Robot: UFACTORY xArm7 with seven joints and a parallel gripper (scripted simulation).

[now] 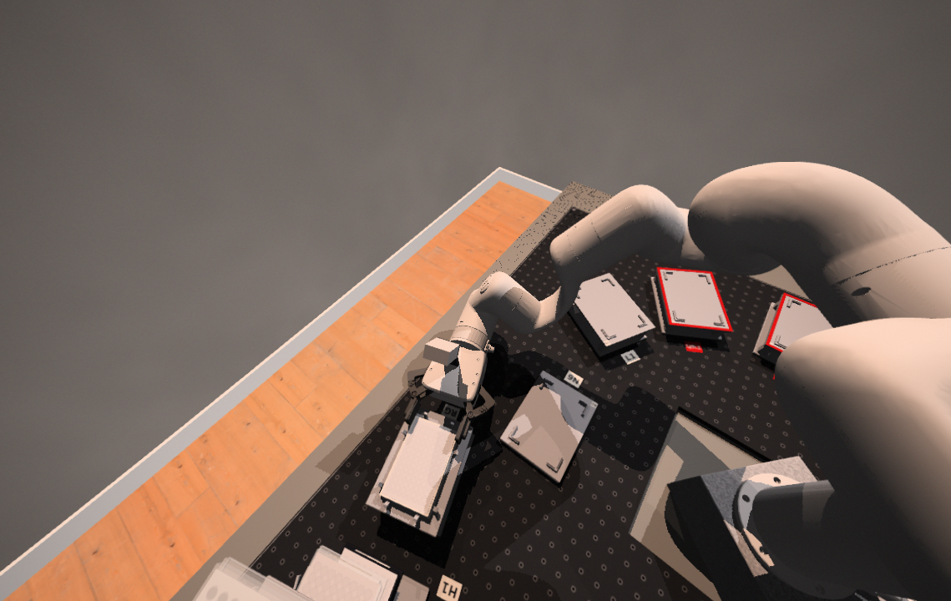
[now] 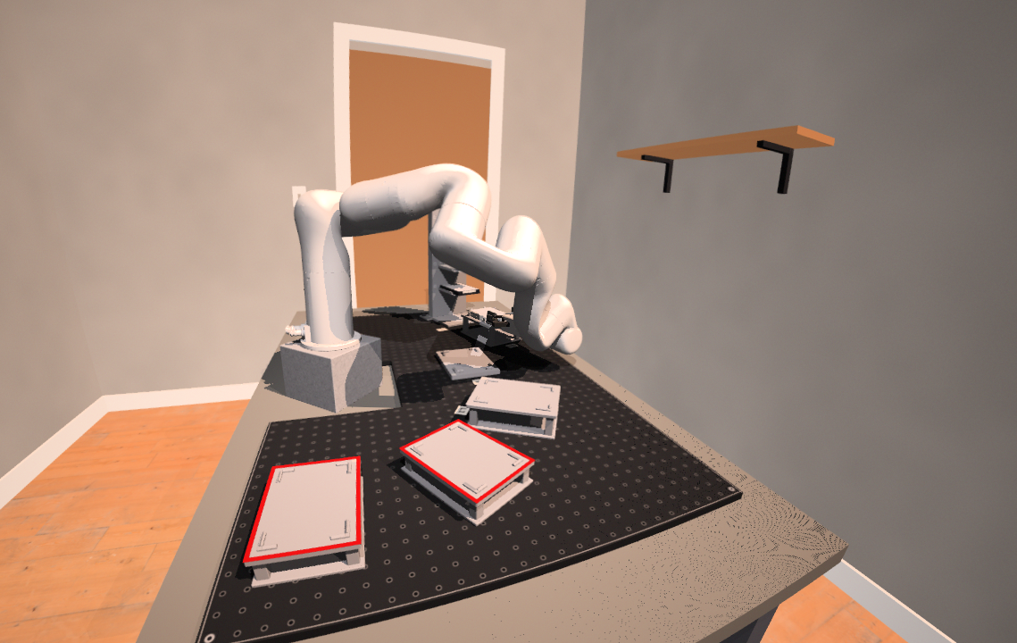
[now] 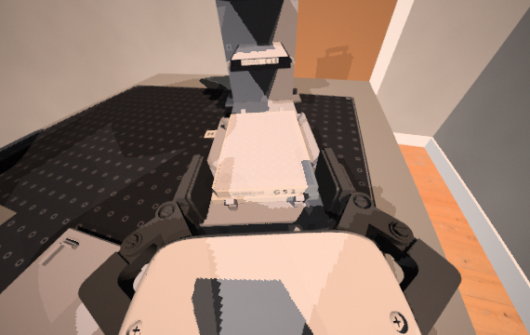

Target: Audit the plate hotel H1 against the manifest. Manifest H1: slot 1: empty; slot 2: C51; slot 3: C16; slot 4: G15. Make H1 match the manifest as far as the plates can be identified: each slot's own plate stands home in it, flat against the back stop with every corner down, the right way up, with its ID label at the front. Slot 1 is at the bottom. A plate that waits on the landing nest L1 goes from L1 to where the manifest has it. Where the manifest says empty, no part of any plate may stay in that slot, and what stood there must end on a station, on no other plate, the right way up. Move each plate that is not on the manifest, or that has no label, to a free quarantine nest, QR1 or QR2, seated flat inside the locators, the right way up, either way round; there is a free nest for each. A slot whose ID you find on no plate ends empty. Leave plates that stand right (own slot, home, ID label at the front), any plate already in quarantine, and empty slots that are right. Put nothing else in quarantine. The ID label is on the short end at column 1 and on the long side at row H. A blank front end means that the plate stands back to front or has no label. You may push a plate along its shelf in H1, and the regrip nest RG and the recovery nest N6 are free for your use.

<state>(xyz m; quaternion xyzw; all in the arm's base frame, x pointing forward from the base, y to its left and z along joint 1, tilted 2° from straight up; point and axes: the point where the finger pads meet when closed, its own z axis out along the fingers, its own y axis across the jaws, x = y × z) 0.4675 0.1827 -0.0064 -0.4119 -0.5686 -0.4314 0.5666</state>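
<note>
The white well plate is 5 cm to the left of my hand, 2 cm below it and 2 cm behind it. From my hand the other things lie so: regrip nest RG: 5 cm to the left, 3 cm below, 2 cm behind; then RG label: 8 cm below, 5 cm to the right, 1 cm ahead; then recovery nest N6: 15 cm to the right, 15 cm behind, 8 cm below.
</note>
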